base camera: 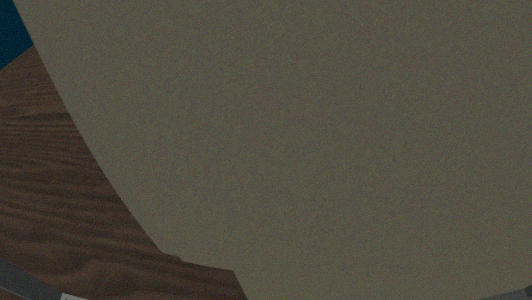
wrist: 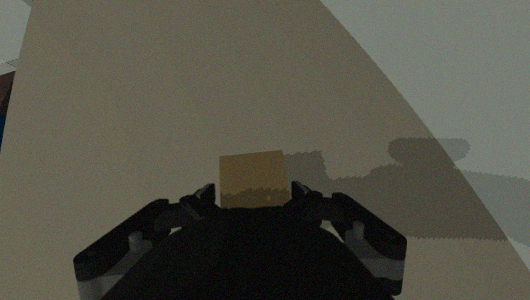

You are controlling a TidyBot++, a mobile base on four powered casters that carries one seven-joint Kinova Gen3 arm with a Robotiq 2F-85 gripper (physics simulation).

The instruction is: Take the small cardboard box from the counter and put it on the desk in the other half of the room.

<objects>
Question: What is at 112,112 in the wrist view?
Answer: A beige counter.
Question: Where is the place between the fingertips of my gripper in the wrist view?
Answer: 253,190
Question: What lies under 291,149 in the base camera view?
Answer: A beige counter.
</objects>
